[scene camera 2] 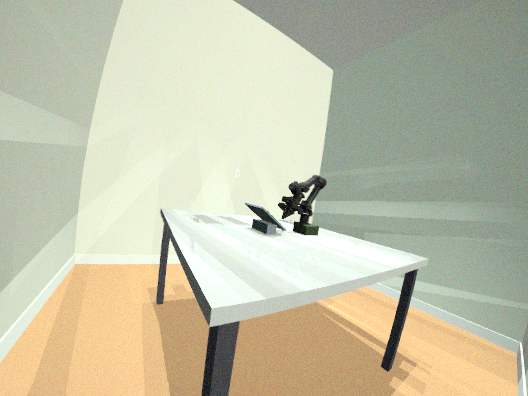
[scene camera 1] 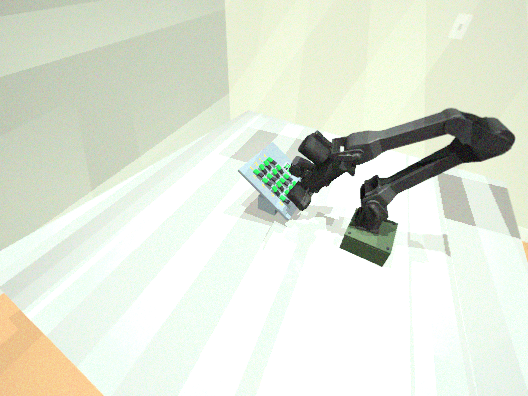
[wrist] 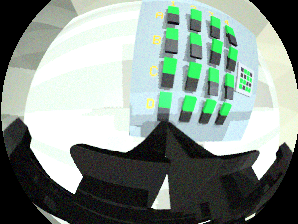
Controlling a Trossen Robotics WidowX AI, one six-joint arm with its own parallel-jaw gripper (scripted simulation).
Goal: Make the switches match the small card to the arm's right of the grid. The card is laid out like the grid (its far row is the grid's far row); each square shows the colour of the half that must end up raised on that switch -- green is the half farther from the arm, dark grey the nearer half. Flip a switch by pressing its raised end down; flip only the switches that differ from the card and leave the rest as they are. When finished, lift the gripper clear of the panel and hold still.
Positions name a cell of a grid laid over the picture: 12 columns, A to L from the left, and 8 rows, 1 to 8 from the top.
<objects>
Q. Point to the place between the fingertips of my gripper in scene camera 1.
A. G4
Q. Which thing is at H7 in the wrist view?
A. My gripper.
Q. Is my gripper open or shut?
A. Shut.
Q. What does my gripper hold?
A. Nothing.
</objects>
